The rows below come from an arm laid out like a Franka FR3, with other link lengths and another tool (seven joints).
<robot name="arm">
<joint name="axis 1" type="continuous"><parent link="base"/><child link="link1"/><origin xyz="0 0 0.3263" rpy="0 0 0"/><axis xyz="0 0 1"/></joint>
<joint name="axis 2" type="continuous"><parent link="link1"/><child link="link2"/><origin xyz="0 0 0" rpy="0 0 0"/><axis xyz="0 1 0"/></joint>
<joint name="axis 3" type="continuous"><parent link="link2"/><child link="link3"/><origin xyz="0 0 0.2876" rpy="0 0 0"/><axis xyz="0 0 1"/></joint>
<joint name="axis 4" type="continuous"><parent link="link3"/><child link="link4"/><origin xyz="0.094 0 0" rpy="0 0 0"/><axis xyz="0 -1 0"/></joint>
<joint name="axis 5" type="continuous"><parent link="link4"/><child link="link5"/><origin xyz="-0.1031 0 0.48" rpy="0 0 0"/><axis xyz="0 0 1"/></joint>
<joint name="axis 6" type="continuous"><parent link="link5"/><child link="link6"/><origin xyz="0 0 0" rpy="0 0 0"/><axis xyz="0 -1 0"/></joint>
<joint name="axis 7" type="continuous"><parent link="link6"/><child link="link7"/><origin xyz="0.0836 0 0" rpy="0 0 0"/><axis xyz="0 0 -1"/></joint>
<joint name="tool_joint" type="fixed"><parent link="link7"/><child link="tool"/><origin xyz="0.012 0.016 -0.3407" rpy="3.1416 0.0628 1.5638"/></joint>
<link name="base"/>
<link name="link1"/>
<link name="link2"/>
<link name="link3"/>
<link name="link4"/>
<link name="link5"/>
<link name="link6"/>
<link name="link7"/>
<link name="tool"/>
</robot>
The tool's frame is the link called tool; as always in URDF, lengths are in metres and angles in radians. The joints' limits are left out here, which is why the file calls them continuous.
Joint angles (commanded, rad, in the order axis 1, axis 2, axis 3, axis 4, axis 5, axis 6, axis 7), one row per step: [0.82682 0.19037 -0.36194 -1.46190 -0.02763 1.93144 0.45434]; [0.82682 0.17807 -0.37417 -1.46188 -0.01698 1.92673 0.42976]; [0.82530 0.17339 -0.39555 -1.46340 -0.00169 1.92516 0.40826]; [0.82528 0.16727 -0.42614 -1.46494 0.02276 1.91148 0.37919]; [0.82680 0.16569 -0.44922 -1.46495 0.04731 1.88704 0.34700]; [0.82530 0.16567 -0.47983 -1.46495 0.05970 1.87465 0.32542]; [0.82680 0.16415 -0.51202 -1.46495 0.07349 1.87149 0.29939]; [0.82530 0.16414 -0.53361 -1.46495 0.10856 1.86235 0.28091]
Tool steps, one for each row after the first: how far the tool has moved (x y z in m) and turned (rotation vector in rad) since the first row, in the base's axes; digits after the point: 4 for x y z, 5 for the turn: [0.0011 -0.0069 0.0090 0.00764 -0.00244 0.01032]; [0.0062 -0.0198 0.0120 0.01462 -0.00045 0.00716]; [0.0091 -0.0374 0.0143 0.02336 0.01326 0.00253]; [0.0061 -0.0491 0.0119 0.02651 0.03894 0.00994]; [0.0108 -0.0701 0.0112 0.02505 0.04941 -0.00190]; [0.0169 -0.0888 0.0136 0.02823 0.04998 -0.00753]; [0.0172 -0.0964 0.0137 0.05213 0.06507 -0.01328]
